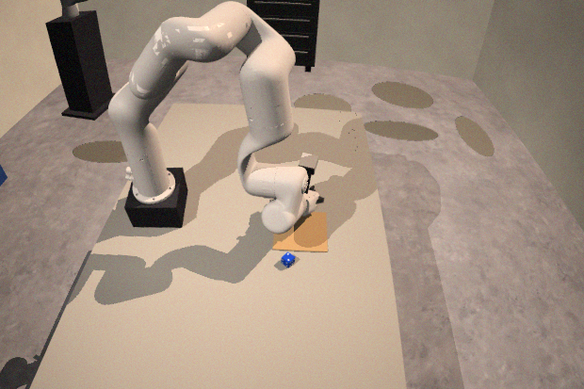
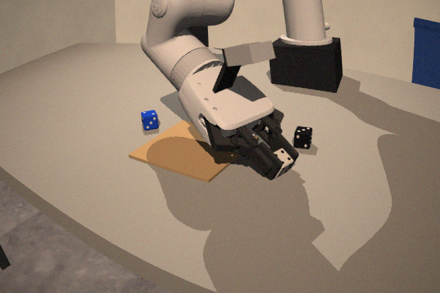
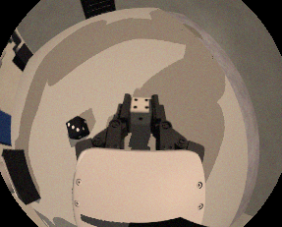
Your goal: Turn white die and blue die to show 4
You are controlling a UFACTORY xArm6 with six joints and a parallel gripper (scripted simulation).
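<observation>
Now: hand 10 mm to the right of the white die and 10 mm above it. From my hand the other things lie so: blue die 250 mm to the right, 10 mm below; orange mat 10 mm ahead, 130 mm to the right, 20 mm below; black die 90 mm behind, 10 mm to the right, 10 mm below.
</observation>
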